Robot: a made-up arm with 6 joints. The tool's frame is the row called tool.
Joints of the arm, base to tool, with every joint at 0 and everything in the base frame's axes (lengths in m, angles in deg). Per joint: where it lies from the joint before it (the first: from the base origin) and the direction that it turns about. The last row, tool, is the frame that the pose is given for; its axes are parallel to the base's.
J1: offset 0.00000 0.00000 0.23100 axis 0 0 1
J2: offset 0.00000 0.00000 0.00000 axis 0 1 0
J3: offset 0.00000 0.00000 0.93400 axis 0 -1 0
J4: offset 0.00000 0.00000 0.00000 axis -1 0 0
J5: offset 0.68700 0.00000 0.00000 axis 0 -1 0
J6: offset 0.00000 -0.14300 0.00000 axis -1 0 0
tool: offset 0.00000 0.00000 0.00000
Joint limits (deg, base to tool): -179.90..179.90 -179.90..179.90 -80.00..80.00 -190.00..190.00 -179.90..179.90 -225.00..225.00
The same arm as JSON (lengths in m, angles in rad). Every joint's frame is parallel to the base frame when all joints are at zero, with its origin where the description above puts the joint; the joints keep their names.
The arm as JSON. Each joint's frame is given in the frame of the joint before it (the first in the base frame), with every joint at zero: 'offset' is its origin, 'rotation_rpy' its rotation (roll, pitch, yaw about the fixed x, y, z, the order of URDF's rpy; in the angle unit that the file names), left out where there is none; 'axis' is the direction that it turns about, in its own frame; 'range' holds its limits. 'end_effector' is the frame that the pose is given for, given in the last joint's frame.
{"length_unit": "m", "angle_unit": "rad", "chain": [{"id": "J1", "offset": [0.0, 0.0, 0.231], "axis": "+z", "range": [-3.1398, 3.1398]}, {"id": "J2", "offset": [0.0, 0.0, 0.0], "axis": "+y", "range": [-3.1398, 3.1398]}, {"id": "J3", "offset": [0.0, 0.0, 0.934], "axis": "-y", "range": [-1.3963, 1.3963]}, {"id": "J4", "offset": [0.0, 0.0, 0.0], "axis": "-x", "range": [-3.3161, 3.3161]}, {"id": "J5", "offset": [0.687, 0.0, 0.0], "axis": "-y", "range": [-3.1398, 3.1398]}, {"id": "J6", "offset": [0.0, -0.143, 0.0], "axis": "-x", "range": [-3.927, 3.927]}], "end_effector": {"offset": [0.0, 0.0, 0.0]}}
